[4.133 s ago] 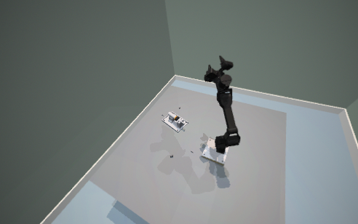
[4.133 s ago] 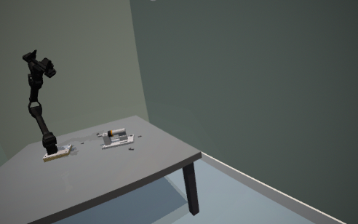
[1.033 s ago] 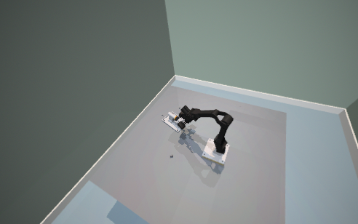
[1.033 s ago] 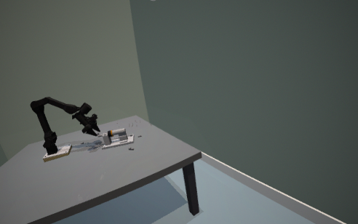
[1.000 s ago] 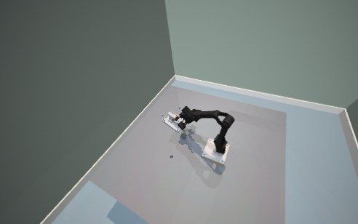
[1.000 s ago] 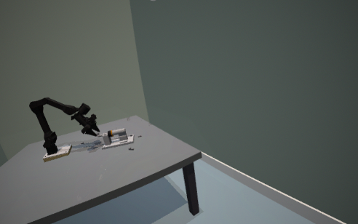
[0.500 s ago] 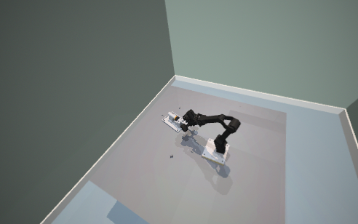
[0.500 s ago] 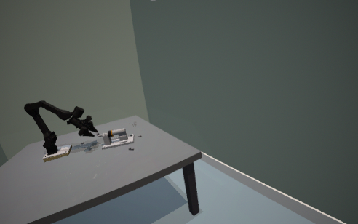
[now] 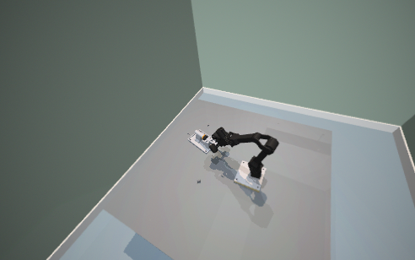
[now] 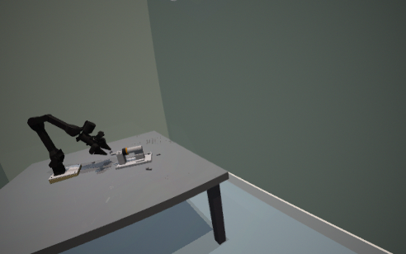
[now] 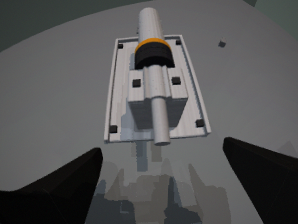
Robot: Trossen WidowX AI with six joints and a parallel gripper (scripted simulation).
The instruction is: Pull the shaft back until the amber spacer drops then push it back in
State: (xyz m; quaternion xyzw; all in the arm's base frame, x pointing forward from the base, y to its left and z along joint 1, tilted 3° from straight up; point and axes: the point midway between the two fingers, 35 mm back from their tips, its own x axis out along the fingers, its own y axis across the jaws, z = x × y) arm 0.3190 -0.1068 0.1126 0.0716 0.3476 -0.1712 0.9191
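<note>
The grey steel shaft is 90 mm ahead of my gripper tip, 30 mm to the right of it and 20 mm below it. The rest, counted from my gripper tip: grey support block: 150 mm ahead, 60 mm to the right, 50 mm below; then amber spacer: 110 mm ahead, 40 mm to the right, 20 mm below; then black spacer: 90 mm ahead, 40 mm to the right, 20 mm below.
</note>
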